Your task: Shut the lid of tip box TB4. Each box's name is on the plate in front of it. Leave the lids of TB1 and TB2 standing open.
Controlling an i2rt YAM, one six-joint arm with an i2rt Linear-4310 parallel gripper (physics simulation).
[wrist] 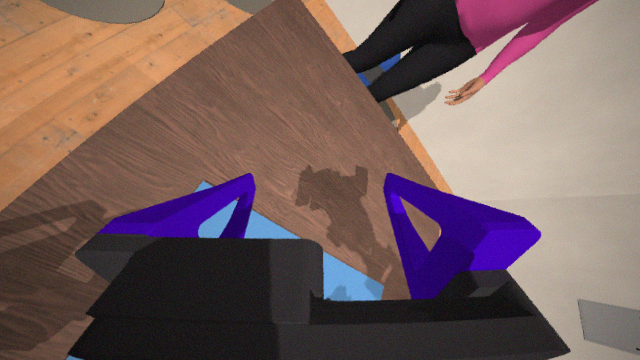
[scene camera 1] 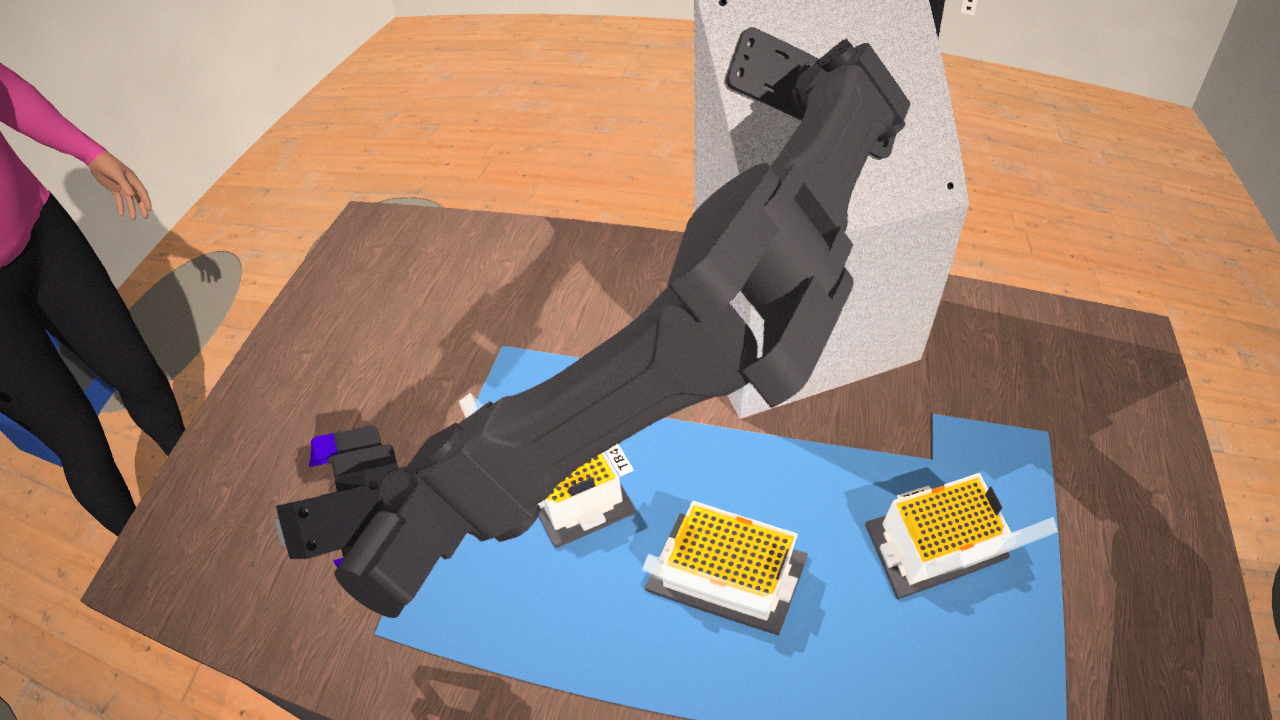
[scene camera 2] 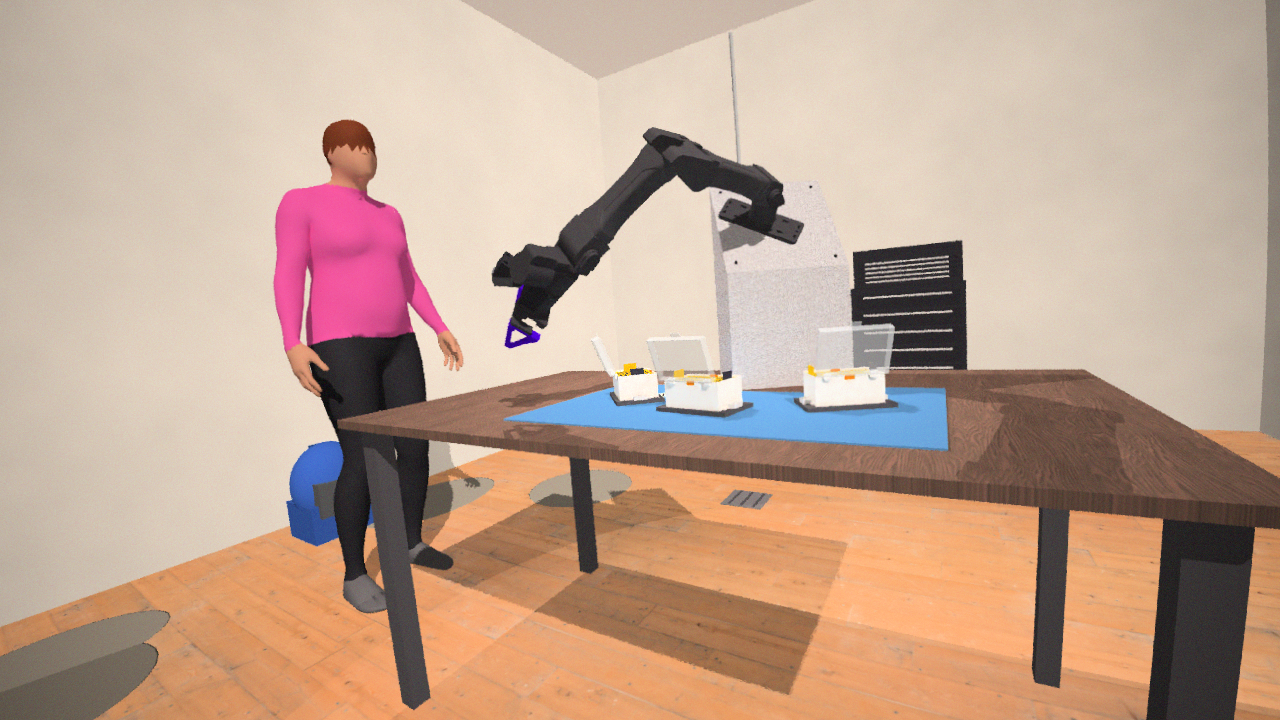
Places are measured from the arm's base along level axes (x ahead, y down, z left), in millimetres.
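Where they show: gripper, fingertip midpoint: (wrist: 319,180) (scene camera 2: 511,331); arm's base, origin of the base link: (scene camera 1: 817,94) (scene camera 2: 760,221).
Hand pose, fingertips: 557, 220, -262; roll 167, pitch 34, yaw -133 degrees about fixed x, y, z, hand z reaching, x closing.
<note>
Each offset is from my fingertips to the top centre of the thing, as dx, dy, dz. "*": to the spot under its first point. Level surfaces: height alone.
Tip box TB4 @(-247, +109, +119) (scene camera 1: 583,510) (scene camera 2: 635,385), white with a yellow perforated top, stands partly hidden under the arm in scene view 1. Its name plate @(* -293, +173, +151) (scene camera 1: 619,459) shows. Its lid @(-182, +21, +75) (scene camera 1: 468,405) (scene camera 2: 603,355) stands open, leaning outward to the left in scene view 2; the arm hides most of it in scene view 1. My gripper (scene camera 1: 330,505) (scene camera 2: 513,316) (wrist: 319,180) is open and empty, high above the table and left of TB4, beyond the lid's side. The middle box @(-225, +109, +334) (scene camera 1: 732,548) (scene camera 2: 702,394) and right box @(-364, +109, +539) (scene camera 1: 950,519) (scene camera 2: 844,387) have open lids; their names are not readable.
The boxes stand on dark bases on a blue mat @(dy +175) (scene camera 1: 554,635) (scene camera 2: 572,416) (wrist: 345,270) on a brown table @(dy +178) (scene camera 1: 223,447) (scene camera 2: 1074,429). The arm is mounted on a speckled pedestal (scene camera 1: 895,295) (scene camera 2: 778,313). A person in pink (scene camera 1: 17,197) (scene camera 2: 344,268) (wrist: 480,20) stands beyond the table's left edge.
</note>
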